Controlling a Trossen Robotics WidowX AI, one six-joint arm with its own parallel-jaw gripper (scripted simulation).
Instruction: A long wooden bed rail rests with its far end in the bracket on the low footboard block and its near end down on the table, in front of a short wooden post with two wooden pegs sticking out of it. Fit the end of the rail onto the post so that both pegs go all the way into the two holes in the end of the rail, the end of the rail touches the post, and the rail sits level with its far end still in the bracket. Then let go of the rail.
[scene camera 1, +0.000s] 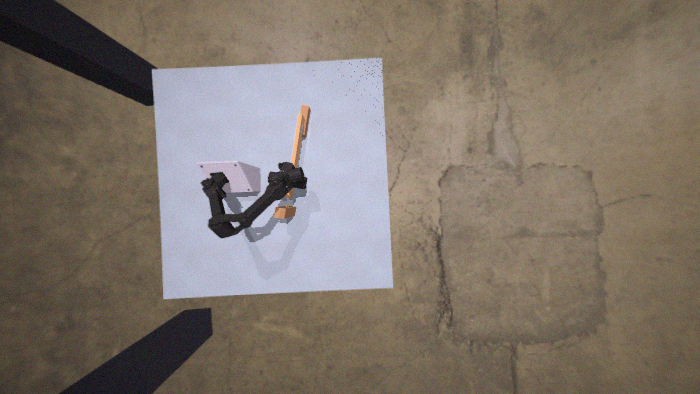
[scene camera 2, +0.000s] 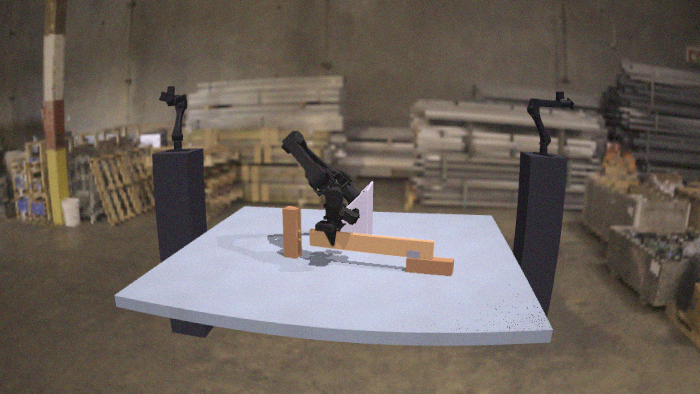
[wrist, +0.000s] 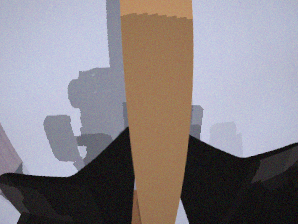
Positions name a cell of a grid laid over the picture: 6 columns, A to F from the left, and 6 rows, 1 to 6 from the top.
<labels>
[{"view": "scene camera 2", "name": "gripper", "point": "C4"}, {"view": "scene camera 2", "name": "wooden rail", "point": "C4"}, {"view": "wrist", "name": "gripper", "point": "C4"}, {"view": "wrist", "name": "wooden rail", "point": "D2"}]
</labels>
